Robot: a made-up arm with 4 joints. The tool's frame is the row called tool. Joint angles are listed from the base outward.
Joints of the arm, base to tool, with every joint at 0 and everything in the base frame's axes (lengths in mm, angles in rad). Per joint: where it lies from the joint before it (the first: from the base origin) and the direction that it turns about. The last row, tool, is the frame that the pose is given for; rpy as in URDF.
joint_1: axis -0.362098 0.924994 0.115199 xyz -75 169 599
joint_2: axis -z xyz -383 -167 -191
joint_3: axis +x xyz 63 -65 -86
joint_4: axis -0.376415 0.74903 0.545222 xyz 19 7 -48
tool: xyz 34 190 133 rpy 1.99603 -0.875 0.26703
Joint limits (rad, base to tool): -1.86..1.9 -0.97..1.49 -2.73..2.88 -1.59..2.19
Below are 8 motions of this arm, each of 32 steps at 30 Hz.
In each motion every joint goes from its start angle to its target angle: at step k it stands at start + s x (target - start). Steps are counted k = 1, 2, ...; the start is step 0. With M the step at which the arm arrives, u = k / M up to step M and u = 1 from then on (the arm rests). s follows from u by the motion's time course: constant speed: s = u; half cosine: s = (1 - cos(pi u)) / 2; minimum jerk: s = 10 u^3 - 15 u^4 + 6 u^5.
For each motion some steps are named. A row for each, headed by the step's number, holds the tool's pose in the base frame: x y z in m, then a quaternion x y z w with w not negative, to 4 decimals.
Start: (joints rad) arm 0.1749 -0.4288 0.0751 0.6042
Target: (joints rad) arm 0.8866 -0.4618 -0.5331 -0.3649
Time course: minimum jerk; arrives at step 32
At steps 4, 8, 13, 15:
4: -0.4736 0.1664 0.4295 0.7973 0.3595 0.3285 0.3566
8: -0.4791 0.1606 0.4477 0.7973 0.3478 0.3225 0.3733
13: -0.4907 0.1450 0.4984 0.7907 0.3233 0.3158 0.4129
15: -0.4951 0.1373 0.5262 0.7848 0.3139 0.3171 0.4302

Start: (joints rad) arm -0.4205 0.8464 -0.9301 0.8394
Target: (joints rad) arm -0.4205 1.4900 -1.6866 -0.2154
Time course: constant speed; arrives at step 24
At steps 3, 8, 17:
3: -0.1546 0.0624 0.0388 0.6596 -0.0834 -0.1220 0.7369
8: -0.1641 0.0300 0.0255 0.5926 -0.1365 -0.1517 0.7792
17: -0.1976 -0.0074 0.0057 0.4643 -0.1759 -0.1878 0.8475

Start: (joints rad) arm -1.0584 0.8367 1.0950 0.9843
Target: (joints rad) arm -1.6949 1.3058 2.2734 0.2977
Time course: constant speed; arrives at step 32
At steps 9, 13, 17, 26, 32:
9: -0.1597 0.0734 0.1646 -0.4220 0.4910 -0.6705 0.3623
13: -0.1365 0.0756 0.1121 -0.3156 0.5175 -0.6515 0.4563
17: -0.1006 0.0882 0.0592 -0.2048 0.5269 -0.6198 0.5443
26: 0.0277 0.1510 -0.0364 0.0468 0.4841 -0.5094 0.7099
32: 0.1428 0.2122 -0.0624 0.2057 0.4085 -0.4140 0.7871

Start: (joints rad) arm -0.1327 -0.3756 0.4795 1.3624
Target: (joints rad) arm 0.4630 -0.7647 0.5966 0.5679
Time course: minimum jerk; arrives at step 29
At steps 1, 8, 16, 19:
1: -0.4650 0.1720 0.3551 0.7251 0.5531 0.3446 0.2227
8: -0.4789 0.1627 0.3931 0.7448 0.5439 0.3334 0.1959
16: -0.4980 0.1351 0.5334 0.8190 0.4960 0.2683 0.1057
19: -0.4927 0.1270 0.5867 0.8476 0.4710 0.2326 0.0754

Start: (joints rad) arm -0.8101 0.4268 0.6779 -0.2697
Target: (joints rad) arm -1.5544 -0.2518 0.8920 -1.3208
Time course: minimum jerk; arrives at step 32
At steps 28, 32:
28: 0.0271 0.0918 0.1860 -0.2834 0.6247 -0.3622 0.6312
32: 0.0325 0.0930 0.1862 -0.2803 0.6213 -0.3584 0.6379

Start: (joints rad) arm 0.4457 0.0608 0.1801 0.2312
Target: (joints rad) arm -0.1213 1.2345 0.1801 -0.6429
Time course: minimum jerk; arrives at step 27
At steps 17, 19, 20, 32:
17: -0.3337 -0.0400 0.4811 0.5249 -0.6410 0.2454 0.5033
19: -0.3439 -0.0518 0.4670 0.4405 -0.7183 0.2280 0.4879
20: -0.3487 -0.0553 0.4604 0.4043 -0.7468 0.2189 0.4805
32: -0.3614 -0.0605 0.4417 0.3092 -0.8105 0.1908 0.4595

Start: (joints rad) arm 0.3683 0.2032 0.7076 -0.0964
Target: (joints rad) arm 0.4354 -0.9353 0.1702 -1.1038
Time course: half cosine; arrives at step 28
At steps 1, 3, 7, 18, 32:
1: -0.3413 -0.0177 0.6331 0.8781 -0.3209 0.2134 0.2835
3: -0.3418 -0.0148 0.6329 0.8787 -0.3174 0.2161 0.2836
7: -0.3456 -0.0010 0.6326 0.8811 -0.3016 0.2310 0.2818
18: -0.4009 0.0441 0.6501 0.8885 -0.2436 0.3309 0.2043
32: -0.4406 0.0406 0.6664 0.8909 -0.2317 0.3730 0.1160

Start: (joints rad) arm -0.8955 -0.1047 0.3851 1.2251
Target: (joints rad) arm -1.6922 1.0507 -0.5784 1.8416
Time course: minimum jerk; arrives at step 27
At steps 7, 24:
7: -0.0994 0.3144 0.2059 0.7099 0.1355 0.5932 0.3547
24: 0.3482 0.3441 0.3205 0.9304 -0.0361 0.2833 0.2298

